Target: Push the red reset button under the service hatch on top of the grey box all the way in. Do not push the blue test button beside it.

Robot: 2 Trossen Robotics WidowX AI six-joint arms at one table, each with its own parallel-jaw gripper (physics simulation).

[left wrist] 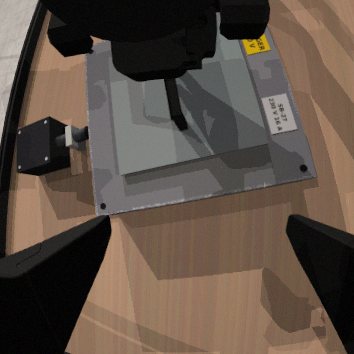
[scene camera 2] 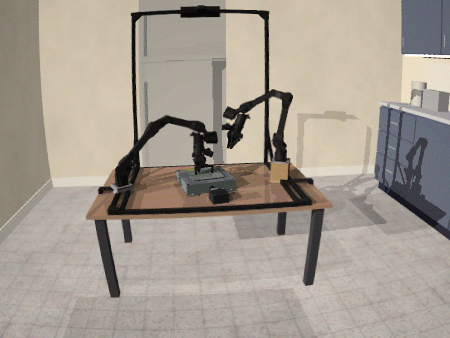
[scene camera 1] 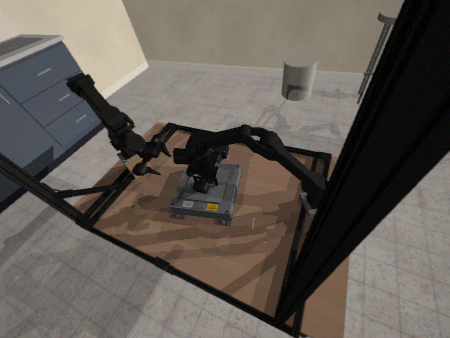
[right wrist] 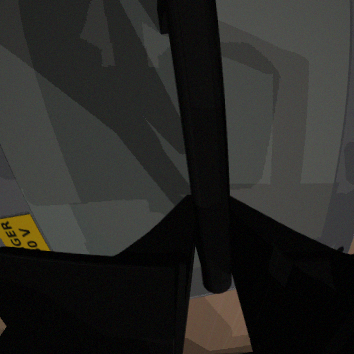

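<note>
The grey box (scene camera 1: 203,205) (scene camera 2: 203,186) (left wrist: 105,168) sits in the middle of the wooden table. Its lighter service hatch (scene camera 1: 225,188) (left wrist: 147,140) (right wrist: 298,105) covers the top; the edge nearest the left wrist camera seems raised a little, with a dark band under it. My right gripper (scene camera 1: 201,188) (scene camera 2: 199,167) (right wrist: 206,203) is shut on the hatch's black handle bar (left wrist: 174,105) (right wrist: 200,123) from above. My left gripper (scene camera 1: 163,163) (scene camera 2: 232,144) (left wrist: 199,223) is open and empty, hovering high beside the box.
A small black block (scene camera 2: 219,196) (left wrist: 35,145) with a short shaft stands against one side of the box. A tan block (scene camera 2: 278,171) sits at the left arm's base. A black frame rail (scene camera 1: 163,265) (scene camera 2: 207,208) runs round the table edge.
</note>
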